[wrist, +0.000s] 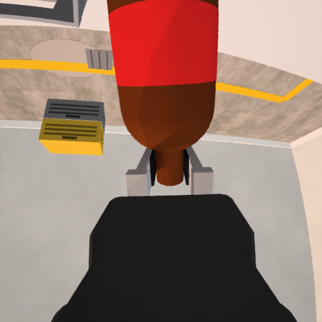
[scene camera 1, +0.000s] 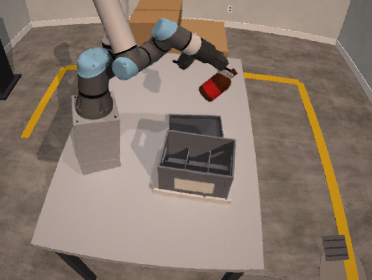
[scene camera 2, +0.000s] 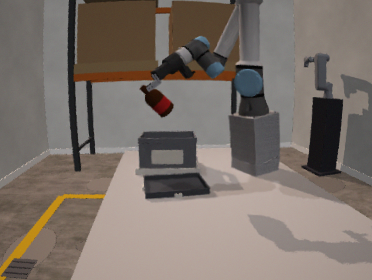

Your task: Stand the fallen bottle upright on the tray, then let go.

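The brown bottle with a red label (scene camera 1: 212,90) (scene camera 2: 162,104) (wrist: 162,45) hangs in the air, tilted about halfway between lying and upright, neck end higher than its base. My gripper (scene camera 1: 229,73) (scene camera 2: 149,88) (wrist: 169,158) is shut on the bottle's neck, with one finger on each side of it in the wrist view. The dark, shallow tray (scene camera 1: 195,117) (scene camera 2: 175,185) lies flat on the table. The bottle is well above the table and apart from the tray. Part of the tray is hidden behind the crate in scene camera 1's view.
A tall grey divided crate (scene camera 1: 167,180) (scene camera 2: 145,152) stands right beside the tray, a pale strip at its foot. The arm's grey pedestal (scene camera 1: 97,145) (scene camera 2: 252,142) stands on the table (scene camera 1: 125,225) (scene camera 2: 175,240). A shelf rack (scene camera 2: 74,100) stands behind.
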